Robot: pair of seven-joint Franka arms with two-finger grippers.
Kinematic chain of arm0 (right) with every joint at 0, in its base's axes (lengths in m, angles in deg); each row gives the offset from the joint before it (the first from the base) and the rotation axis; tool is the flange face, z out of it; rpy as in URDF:
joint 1: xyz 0 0 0.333 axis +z
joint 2: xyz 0 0 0 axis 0.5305 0.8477 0
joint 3: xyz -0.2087 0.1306 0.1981 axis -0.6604 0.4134 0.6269
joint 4: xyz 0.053 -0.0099 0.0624 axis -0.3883 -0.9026 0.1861
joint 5: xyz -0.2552 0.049 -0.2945 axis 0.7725 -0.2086 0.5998
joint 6: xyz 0 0 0 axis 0.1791 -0.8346 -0.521
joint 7: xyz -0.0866 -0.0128 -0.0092 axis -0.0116 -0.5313 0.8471
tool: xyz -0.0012 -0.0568 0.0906 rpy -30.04 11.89 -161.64
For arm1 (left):
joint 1: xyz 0 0 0.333 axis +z
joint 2: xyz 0 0 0 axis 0.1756 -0.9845 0
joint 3: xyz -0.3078 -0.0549 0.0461 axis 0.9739 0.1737 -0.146
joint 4: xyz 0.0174 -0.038 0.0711 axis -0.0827 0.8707 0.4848
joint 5: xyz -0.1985 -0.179 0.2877 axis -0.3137 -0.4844 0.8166
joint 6: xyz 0 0 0 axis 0.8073 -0.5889 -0.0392
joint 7: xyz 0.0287 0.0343 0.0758 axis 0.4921 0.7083 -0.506
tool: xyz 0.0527 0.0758 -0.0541 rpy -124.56 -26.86 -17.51
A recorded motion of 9 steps. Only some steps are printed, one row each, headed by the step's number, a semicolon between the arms.
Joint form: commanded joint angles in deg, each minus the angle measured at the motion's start. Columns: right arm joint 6, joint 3, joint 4, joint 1, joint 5, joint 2, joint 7; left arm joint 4, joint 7, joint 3, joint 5, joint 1, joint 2, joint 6.
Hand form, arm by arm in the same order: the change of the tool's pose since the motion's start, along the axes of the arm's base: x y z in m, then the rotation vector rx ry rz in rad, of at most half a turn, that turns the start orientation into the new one. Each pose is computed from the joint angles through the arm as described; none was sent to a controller.
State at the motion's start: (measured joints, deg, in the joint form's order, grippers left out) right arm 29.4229 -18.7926 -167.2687 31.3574 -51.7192 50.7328 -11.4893; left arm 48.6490 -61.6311 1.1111 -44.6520 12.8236 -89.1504 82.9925
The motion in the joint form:
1: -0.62 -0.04 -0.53 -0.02 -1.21 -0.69 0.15; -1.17 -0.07 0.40 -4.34 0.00 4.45 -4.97
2: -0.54 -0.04 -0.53 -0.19 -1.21 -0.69 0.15; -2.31 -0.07 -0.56 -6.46 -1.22 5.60 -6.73
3: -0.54 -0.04 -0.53 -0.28 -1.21 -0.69 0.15; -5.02 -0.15 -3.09 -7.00 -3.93 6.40 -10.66
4: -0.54 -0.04 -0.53 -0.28 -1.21 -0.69 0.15; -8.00 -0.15 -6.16 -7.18 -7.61 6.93 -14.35
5: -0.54 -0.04 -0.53 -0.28 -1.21 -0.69 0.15; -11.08 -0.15 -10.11 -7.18 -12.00 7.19 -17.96
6: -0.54 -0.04 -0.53 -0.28 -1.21 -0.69 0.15; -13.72 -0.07 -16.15 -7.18 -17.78 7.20 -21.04
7: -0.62 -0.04 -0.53 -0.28 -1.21 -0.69 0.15; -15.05 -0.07 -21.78 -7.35 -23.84 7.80 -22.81
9: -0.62 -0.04 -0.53 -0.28 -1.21 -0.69 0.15; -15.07 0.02 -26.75 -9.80 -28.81 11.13 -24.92
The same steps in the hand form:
1: -0.0048 0.0021 0.0013 0.0225 0.0058 -0.0038; -0.0165 -0.0115 0.0414 -0.0272 0.0038 0.0285
2: -0.0048 0.0005 0.0014 0.0224 0.0044 -0.0067; -0.0205 -0.0181 0.0578 -0.0516 0.0016 0.0370
3: -0.0049 -0.0003 0.0014 0.0224 0.0044 -0.0082; -0.0243 -0.0211 0.0813 -0.0506 0.0111 0.0399
4: -0.0049 -0.0003 0.0014 0.0224 0.0044 -0.0082; -0.0282 -0.0274 0.1052 -0.0478 0.0153 0.0316
5: -0.0049 -0.0003 0.0014 0.0224 0.0044 -0.0082; -0.0319 -0.0314 0.1278 -0.0443 0.0202 0.0255
6: -0.0049 -0.0003 0.0014 0.0224 0.0044 -0.0082; -0.0344 -0.0285 0.1453 -0.0424 0.0276 0.0302
7: -0.0051 -0.0003 0.0013 0.0225 0.0057 -0.0083; -0.0399 -0.0326 0.1593 -0.0435 0.0253 0.0235
9: -0.0051 -0.0003 0.0013 0.0225 0.0057 -0.0083; -0.0610 -0.0350 0.1875 -0.0863 0.0112 0.0220

